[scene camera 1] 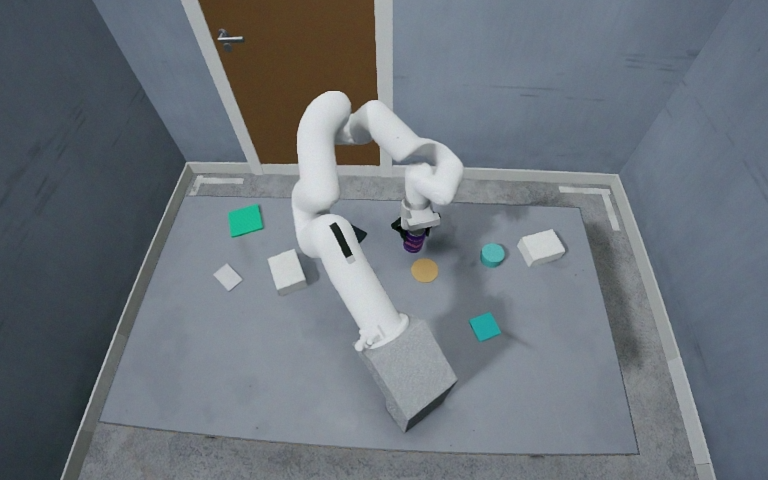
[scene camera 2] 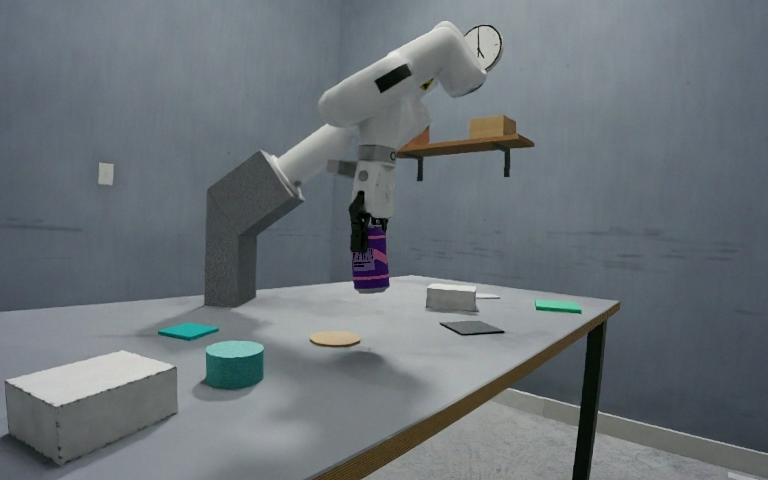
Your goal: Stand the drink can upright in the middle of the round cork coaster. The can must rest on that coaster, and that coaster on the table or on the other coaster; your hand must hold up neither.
Path:
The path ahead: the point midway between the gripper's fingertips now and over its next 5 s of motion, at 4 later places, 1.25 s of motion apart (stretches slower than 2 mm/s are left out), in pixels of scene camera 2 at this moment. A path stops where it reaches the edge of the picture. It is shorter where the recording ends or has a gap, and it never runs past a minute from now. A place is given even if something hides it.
My gripper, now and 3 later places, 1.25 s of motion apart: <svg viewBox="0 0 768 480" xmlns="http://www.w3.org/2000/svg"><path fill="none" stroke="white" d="M367 251L338 245L336 295L337 275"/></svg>

